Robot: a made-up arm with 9 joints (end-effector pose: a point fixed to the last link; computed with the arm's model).
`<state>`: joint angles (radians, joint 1 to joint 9).
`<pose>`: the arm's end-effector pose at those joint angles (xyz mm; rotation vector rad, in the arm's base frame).
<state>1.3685 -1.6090 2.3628 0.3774 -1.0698 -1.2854 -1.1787 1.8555 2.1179</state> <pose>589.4 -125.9 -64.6 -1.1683 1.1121 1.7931</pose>
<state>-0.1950 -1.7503 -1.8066 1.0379 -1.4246 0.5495 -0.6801 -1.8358 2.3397</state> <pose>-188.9 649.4 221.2 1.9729 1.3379 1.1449</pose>
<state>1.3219 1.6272 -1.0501 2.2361 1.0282 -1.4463 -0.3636 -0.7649 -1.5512</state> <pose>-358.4 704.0 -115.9 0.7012 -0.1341 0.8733</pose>
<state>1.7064 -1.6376 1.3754 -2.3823 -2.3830 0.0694 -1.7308 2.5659 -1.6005</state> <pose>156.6 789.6 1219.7 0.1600 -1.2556 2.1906</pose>
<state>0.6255 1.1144 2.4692 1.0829 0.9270 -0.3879 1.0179 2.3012 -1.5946</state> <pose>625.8 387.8 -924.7 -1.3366 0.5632 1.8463</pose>
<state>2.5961 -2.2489 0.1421 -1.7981 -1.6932 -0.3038 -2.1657 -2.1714 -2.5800</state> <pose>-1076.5 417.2 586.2 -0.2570 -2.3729 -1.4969</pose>
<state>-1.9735 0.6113 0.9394 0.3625 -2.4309 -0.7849 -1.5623 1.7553 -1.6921</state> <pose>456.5 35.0 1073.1 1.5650 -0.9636 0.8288</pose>
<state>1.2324 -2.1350 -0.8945 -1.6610 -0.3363 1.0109 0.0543 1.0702 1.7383</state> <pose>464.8 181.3 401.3 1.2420 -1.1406 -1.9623</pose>
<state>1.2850 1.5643 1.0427 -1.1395 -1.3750 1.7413 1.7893 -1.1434 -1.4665</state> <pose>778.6 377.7 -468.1 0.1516 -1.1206 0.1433</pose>
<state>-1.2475 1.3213 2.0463 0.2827 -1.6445 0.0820 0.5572 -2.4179 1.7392</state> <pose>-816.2 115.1 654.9 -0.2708 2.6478 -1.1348</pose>
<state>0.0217 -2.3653 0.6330 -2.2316 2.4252 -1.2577 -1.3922 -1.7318 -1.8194</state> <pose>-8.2 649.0 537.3 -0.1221 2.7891 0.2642</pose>
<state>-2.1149 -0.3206 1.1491 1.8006 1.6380 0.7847 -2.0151 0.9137 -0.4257</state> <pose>-1302.7 -477.6 219.6 0.4458 1.9025 0.4249</pose>
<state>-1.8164 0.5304 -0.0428 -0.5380 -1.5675 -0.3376 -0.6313 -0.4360 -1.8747</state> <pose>340.0 -417.7 -238.8 -0.9091 0.5008 1.4297</pose>
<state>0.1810 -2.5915 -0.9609 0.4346 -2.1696 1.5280 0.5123 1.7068 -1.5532</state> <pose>-425.3 949.0 40.5 -0.8319 -1.1191 2.8074</pose>
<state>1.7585 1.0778 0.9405 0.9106 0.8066 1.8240 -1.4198 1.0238 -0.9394</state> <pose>1200.8 -175.5 -59.2 0.2251 -1.6780 -0.6428</pose>
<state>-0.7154 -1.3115 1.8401 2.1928 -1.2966 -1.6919 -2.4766 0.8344 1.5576</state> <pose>-40.2 86.2 -865.9 0.0311 0.6003 2.2182</pose>
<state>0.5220 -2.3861 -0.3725 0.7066 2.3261 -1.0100 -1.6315 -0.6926 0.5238</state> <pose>45.4 423.7 1306.6 -1.1796 -2.5009 -0.6885</pose>
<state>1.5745 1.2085 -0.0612 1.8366 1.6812 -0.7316 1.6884 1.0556 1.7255</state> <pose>-110.2 -600.4 -881.0 -0.9487 0.0328 -0.0530</pose>
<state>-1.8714 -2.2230 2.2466 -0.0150 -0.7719 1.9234 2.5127 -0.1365 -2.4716</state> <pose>-961.1 193.6 123.7 -0.1658 2.1210 0.6870</pose>
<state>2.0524 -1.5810 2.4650 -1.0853 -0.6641 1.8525 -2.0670 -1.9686 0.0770</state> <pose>138.8 597.5 289.0 1.3362 1.8338 0.4256</pose>
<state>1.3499 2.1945 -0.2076 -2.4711 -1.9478 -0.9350 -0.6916 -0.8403 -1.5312</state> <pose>-920.8 599.4 -288.8 -0.8051 1.6273 -1.2896</pose>
